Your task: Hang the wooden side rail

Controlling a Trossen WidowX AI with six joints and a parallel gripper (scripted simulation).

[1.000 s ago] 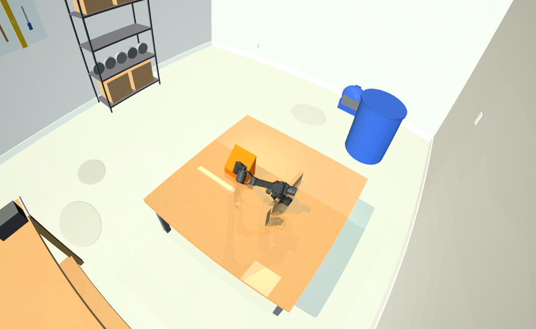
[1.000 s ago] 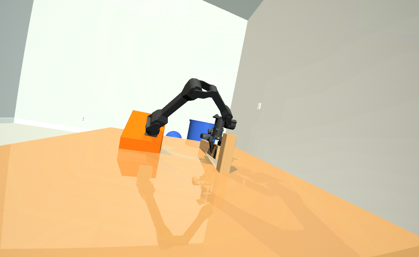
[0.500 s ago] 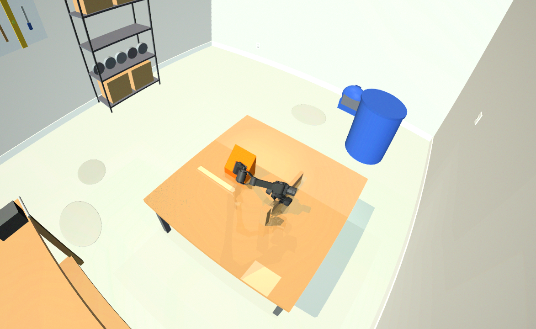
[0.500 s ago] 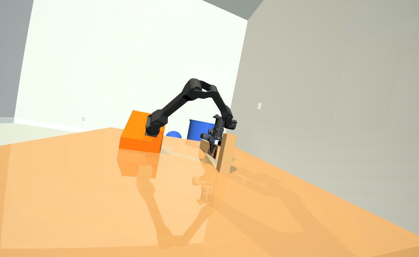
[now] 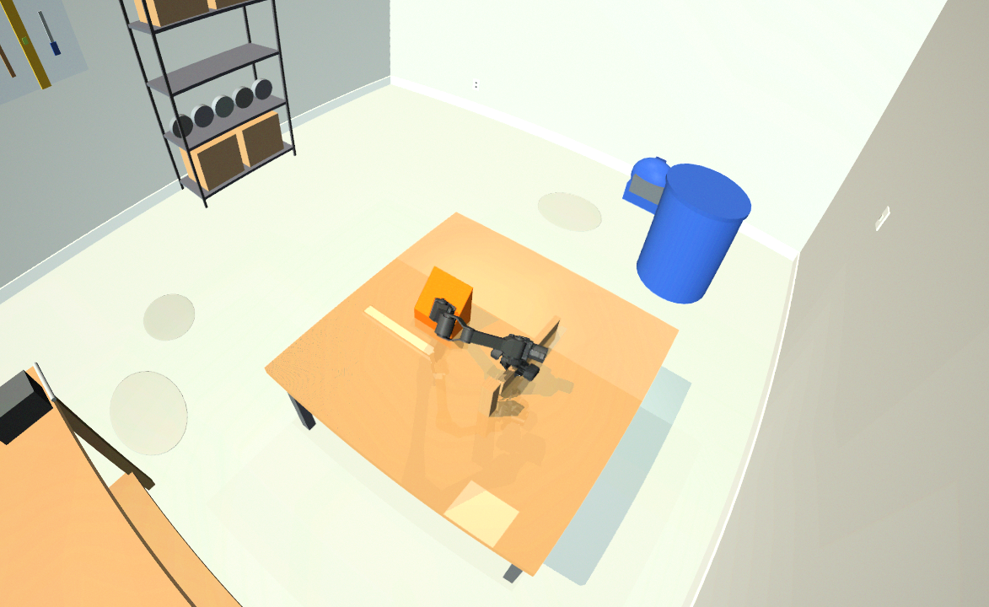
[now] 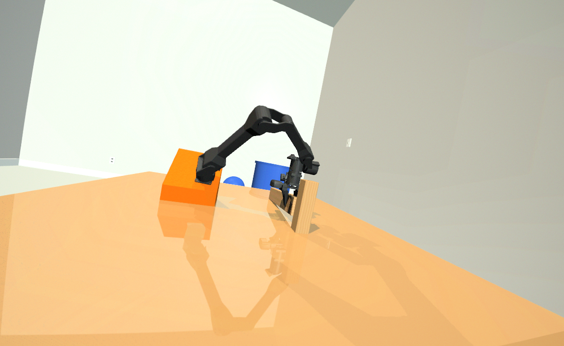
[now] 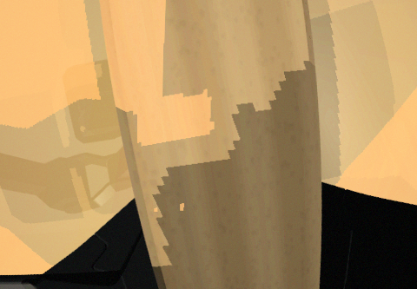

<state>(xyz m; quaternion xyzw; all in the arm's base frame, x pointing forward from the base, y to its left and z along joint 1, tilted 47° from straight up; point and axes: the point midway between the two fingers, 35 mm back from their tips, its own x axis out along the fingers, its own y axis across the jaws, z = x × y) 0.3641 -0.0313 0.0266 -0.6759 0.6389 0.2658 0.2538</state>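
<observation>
Right now my gripper tip is 160 mm to the left of the headboard post, 40 mm below it and 10 mm short of it.
</observation>
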